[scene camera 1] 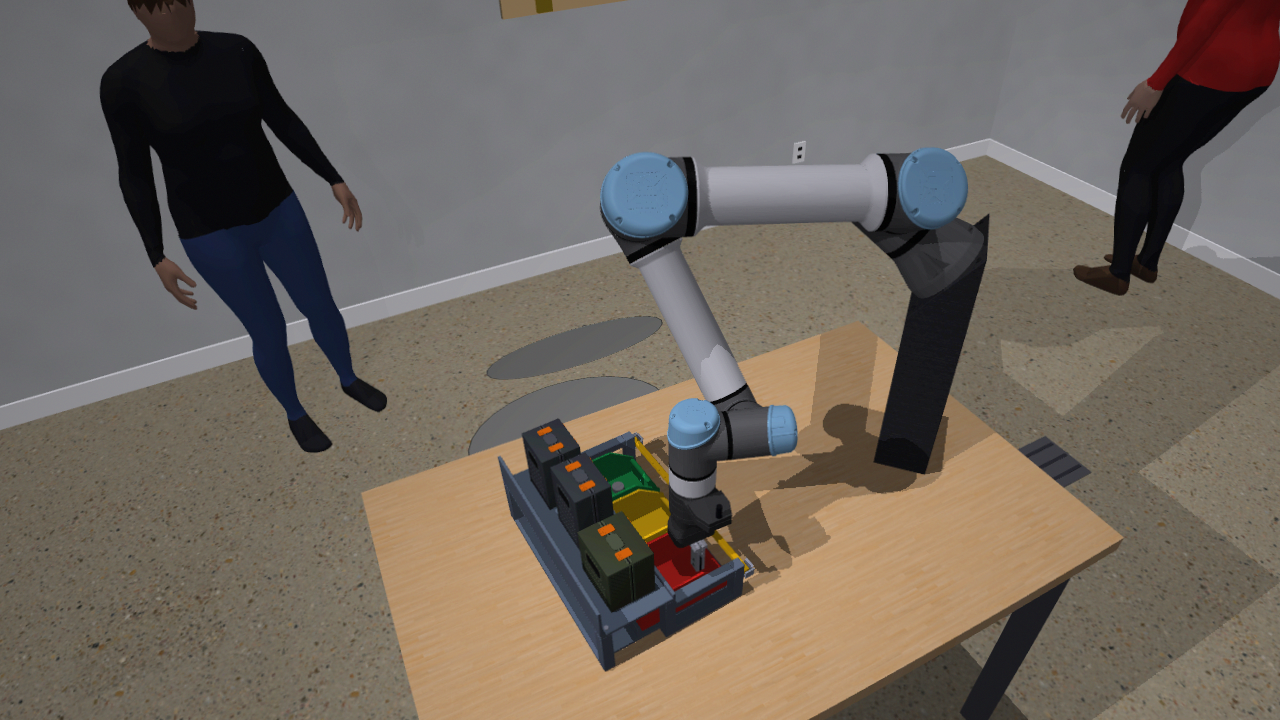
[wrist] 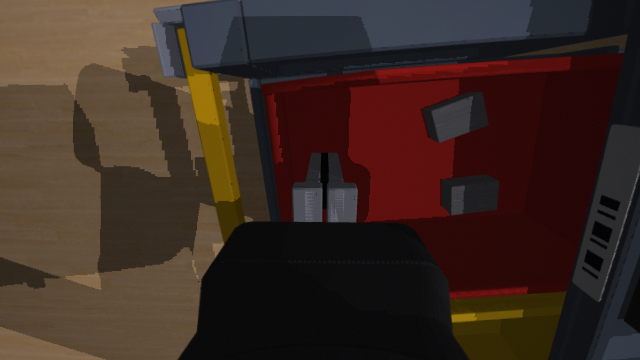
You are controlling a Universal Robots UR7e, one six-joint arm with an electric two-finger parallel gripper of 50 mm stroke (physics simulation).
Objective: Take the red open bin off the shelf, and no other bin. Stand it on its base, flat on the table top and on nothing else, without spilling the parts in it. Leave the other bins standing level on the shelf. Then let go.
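Pixels of known places: gripper, between the fingertips: (scene camera 1: 697, 565) (wrist: 324, 170); arm's base, origin of its link: (scene camera 1: 949, 265).
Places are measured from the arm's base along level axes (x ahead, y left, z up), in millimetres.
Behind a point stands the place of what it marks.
The red open bin (scene camera 1: 673, 557) @(x 556, y -122, z -419 mm) (wrist: 400, 150) @(x 595, y -79, z -420 mm) sits in the blue-grey shelf (scene camera 1: 554, 565) @(x 719, y -260, z -424 mm) (wrist: 425, 25) @(x 595, y -19, z -344 mm), at the end nearest the scene camera. In the wrist view, two grey blocks, one (wrist: 456, 117) @(x 627, y -64, z -405 mm) tilted and one (wrist: 470, 195) @(x 629, y -115, z -405 mm) lower down, lie on its floor. My gripper (scene camera 1: 699, 565) @(x 545, y -73, z -406 mm) (wrist: 324, 170) @(x 545, y -73, z -406 mm) is shut with nothing between its fingers. It points down into the red bin, close to the wall beside the yellow bar. Whether the fingertips touch that wall or the floor is not clear. The wrist housing hides part of the bin.
A yellow bin (scene camera 1: 642, 512) @(x 529, y -233, z -412 mm) (wrist: 520, 332) @(x 651, y -234, z -399 mm) and a green bin (scene camera 1: 610, 467) @(x 512, y -344, z -386 mm) stand beside it. Two dark cases (scene camera 1: 550, 461) @(x 673, y -293, z -213 mm) (scene camera 1: 583, 492) @(x 684, y -189, z -197 mm) and an olive case (scene camera 1: 614, 559) @(x 716, y -80, z -232 mm) stand on the shelf. A yellow bar (scene camera 1: 651, 460) @(x 455, y -287, z -365 mm) (wrist: 215, 150) @(x 503, y -39, z -365 mm) runs along the shelf's edge. The wooden table (scene camera 1: 805, 608) @(x 463, y 103, z -430 mm) (wrist: 30, 60) @(x 378, y 47, z -429 mm) carries the shelf.
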